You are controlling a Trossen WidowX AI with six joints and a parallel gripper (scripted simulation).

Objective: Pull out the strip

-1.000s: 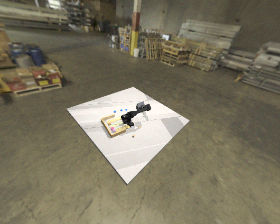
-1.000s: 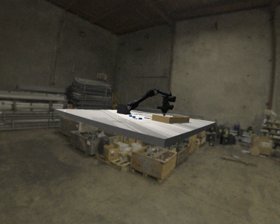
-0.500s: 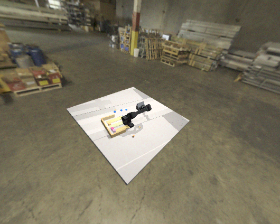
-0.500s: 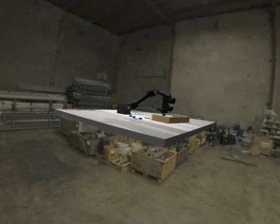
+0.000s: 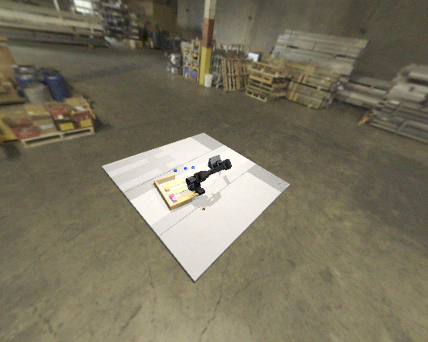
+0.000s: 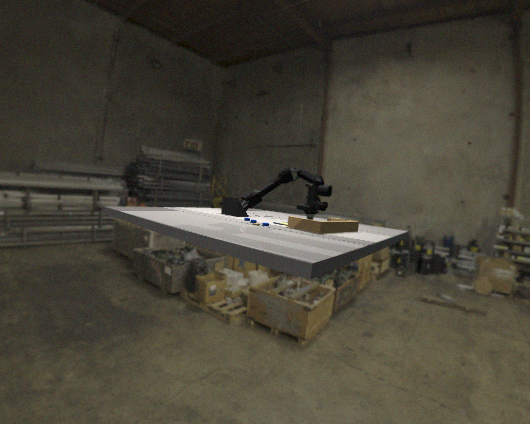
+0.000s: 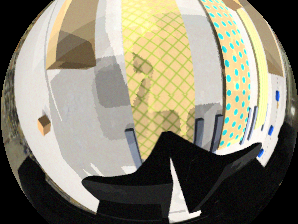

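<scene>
Right now the yellow checked strip is 90 mm ahead of my gripper tip and 20 mm to the right of it. The rest, counted from my gripper tip: small orange cube: 170 mm to the left, 60 mm ahead; purple cube: 190 mm ahead, 40 mm to the right, 10 mm above.
</scene>
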